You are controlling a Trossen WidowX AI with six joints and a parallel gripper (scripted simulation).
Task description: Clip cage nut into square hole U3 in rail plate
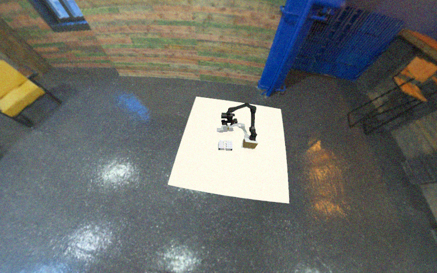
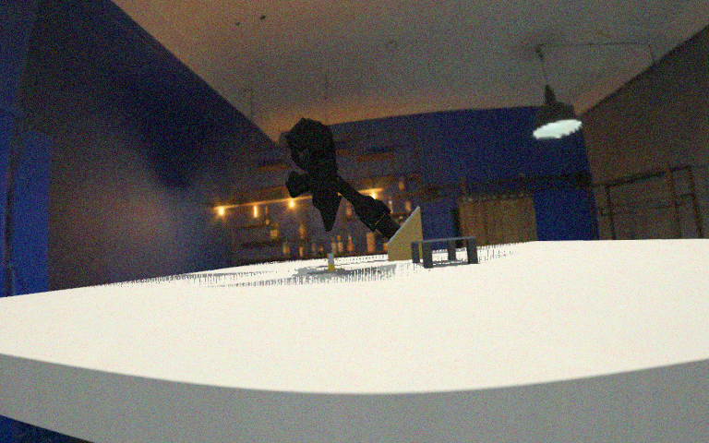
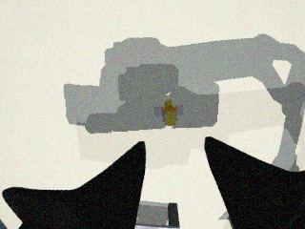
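My gripper tip is now 7 cm above the yellow cage nut.
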